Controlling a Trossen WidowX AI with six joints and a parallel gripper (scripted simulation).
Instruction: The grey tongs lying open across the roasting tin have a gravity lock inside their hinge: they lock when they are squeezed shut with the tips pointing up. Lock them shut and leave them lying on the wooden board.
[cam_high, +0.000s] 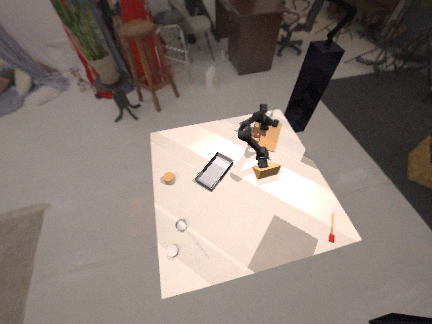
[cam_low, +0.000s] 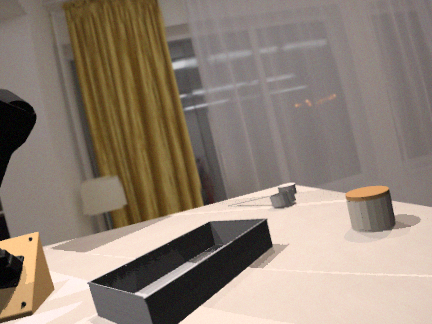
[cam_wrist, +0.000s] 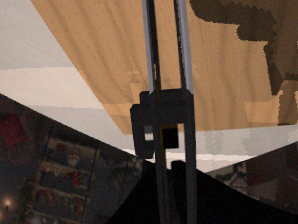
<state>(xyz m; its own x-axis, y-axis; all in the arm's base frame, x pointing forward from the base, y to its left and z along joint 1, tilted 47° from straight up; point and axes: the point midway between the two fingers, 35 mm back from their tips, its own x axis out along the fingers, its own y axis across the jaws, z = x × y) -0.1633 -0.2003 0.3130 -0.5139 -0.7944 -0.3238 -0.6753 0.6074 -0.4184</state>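
My gripper tip is 10 mm short of the wooden board and 120 mm above it. The rest, counted from my gripper tip: roasting tin 540 mm ahead, 310 mm to the left, 100 mm below; lid 900 mm ahead, 310 mm to the left, 100 mm below; red-handled tool 130 mm behind, 910 mm to the left, 120 mm below.
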